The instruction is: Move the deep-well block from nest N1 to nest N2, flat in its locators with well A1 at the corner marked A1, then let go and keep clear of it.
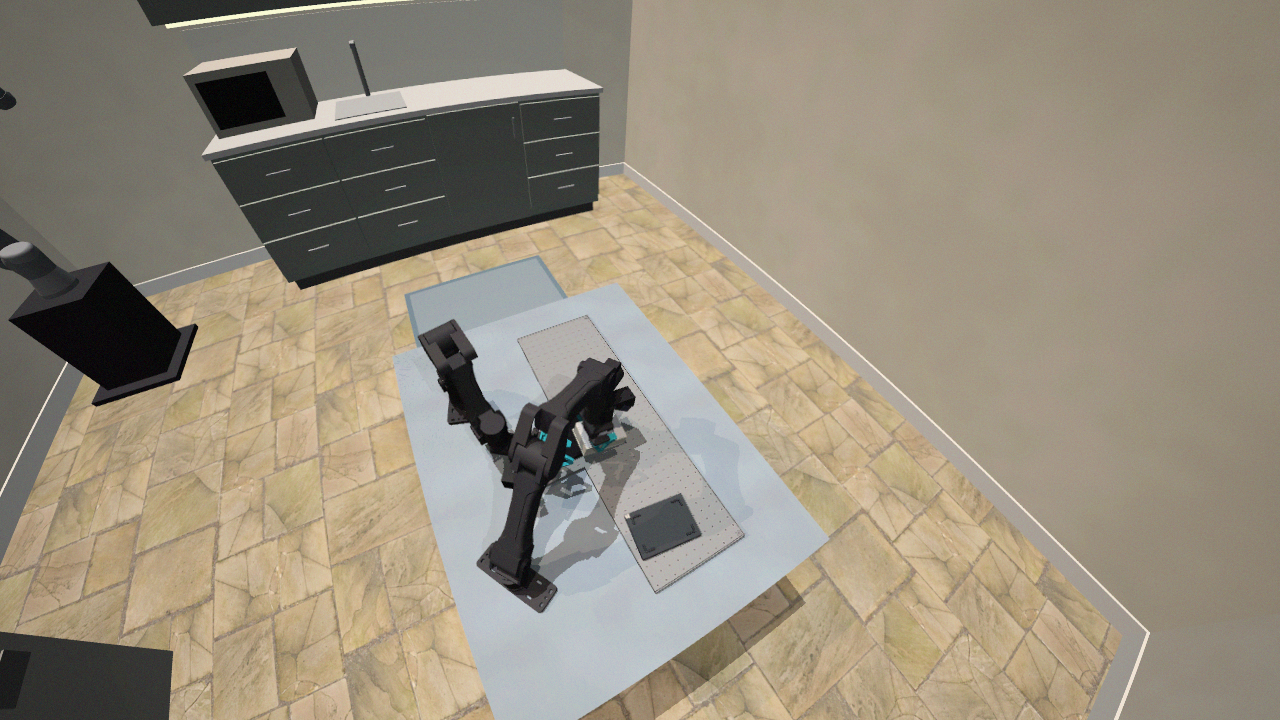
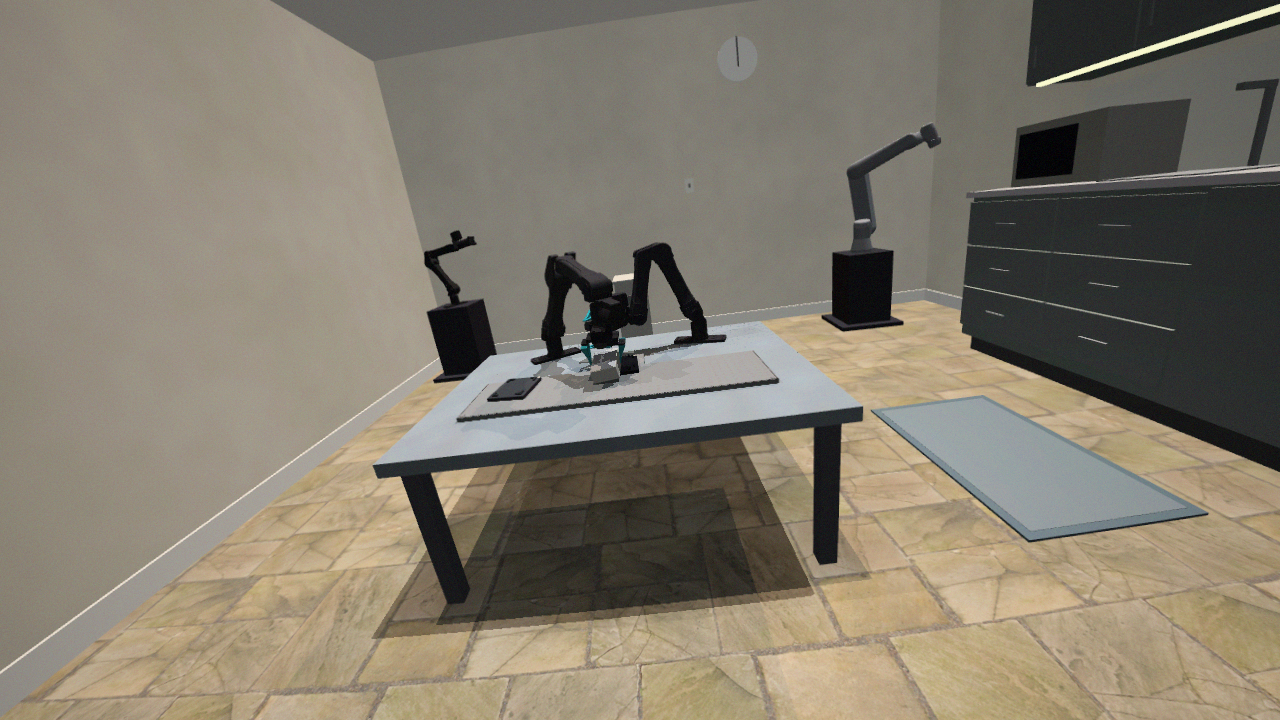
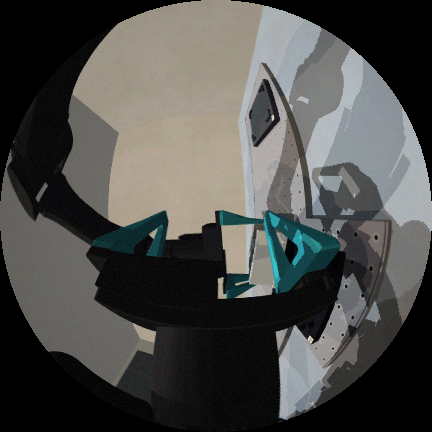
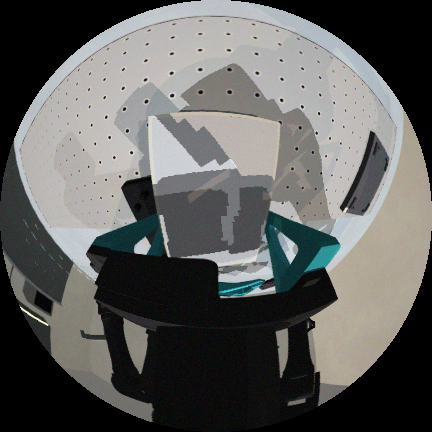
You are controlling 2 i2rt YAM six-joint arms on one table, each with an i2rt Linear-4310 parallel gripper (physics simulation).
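Pixels of known places: left gripper, fingertip midpoint: [image 1: 572,453] [image 2: 586,334] [image 3: 215,215]; right gripper, fingertip midpoint: [image 1: 592,438] [image 2: 606,363] [image 3: 268,249] [image 4: 215,215]; left arm's base at its link origin: [image 2: 700,340]; right arm's base at its link origin: [image 1: 516,576] [image 2: 556,356].
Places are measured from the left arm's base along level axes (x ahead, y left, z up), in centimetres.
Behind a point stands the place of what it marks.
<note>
The deep-well block [image 4: 213,181] {x 43.1, y -22.7, z 6.8 cm} [image 1: 586,439] {x 36.9, y -26.2, z 8.1 cm} is pale and see-through. It stands on the dark nest N1 [image 4: 137,197] {x 37.1, y -15.7, z 2.5 cm} [image 3: 316,322] {x 24.9, y -22.0, z 2.5 cm} in the middle of the perforated grey mat [image 1: 573,345] {x 38.0, y 15.1, z 1.3 cm} [image 2: 716,369] {x 36.6, y 11.4, z 1.3 cm}. My right gripper [image 4: 215,215] {x 38.8, y -24.2, z 4.9 cm} [image 1: 609,429] {x 38.8, y -24.2, z 4.9 cm} is open, with one teal finger on each side of the block. My left gripper [image 3: 215,215] {x 32.7, y -32.4, z 13.3 cm} [image 1: 543,436] is open and empty. It is turned on its side close beside the block [image 3: 259,257] {x 35.4, y -25.4, z 7.6 cm}. Nest N2 [image 1: 662,526] {x 52.2, y -51.6, z 2.5 cm} [image 2: 515,387] {x 52.9, y -50.7, z 2.5 cm} [image 3: 261,112] {x 49.7, y -50.6, z 2.5 cm} [image 4: 365,181] {x 51.1, y -48.2, z 2.5 cm}, a dark plate, lies bare at the mat's other end.
The mat lies on a blue-grey table [image 1: 626,645] {x 37.7, y -76.0, z 0.0 cm} [image 2: 626,429] {x 73.9, y -5.7, z 0.0 cm}. Both arms cross over the middle of the mat. Dark cabinets [image 1: 402,187] and other robot arms on pedestals [image 2: 860,286] stand away from the table.
</note>
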